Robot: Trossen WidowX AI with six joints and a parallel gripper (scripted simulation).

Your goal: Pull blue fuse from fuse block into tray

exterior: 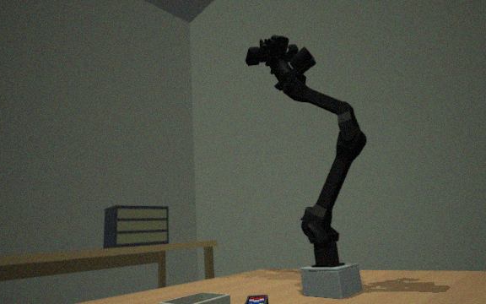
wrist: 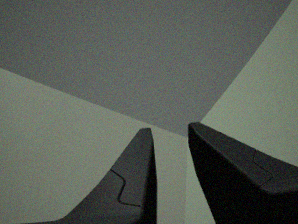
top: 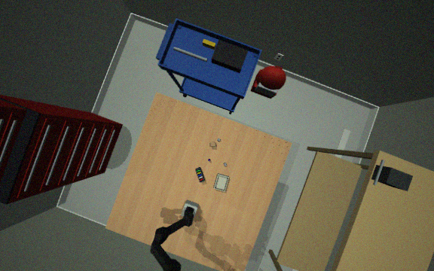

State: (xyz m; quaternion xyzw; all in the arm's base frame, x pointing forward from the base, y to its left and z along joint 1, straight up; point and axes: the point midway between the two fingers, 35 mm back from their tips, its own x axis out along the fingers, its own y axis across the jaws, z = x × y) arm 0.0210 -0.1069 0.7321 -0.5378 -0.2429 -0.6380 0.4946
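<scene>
Now: gripper tip 810 mm above the blue fuse, 280 mm short of it and 150 mm to the right of it.
</scene>
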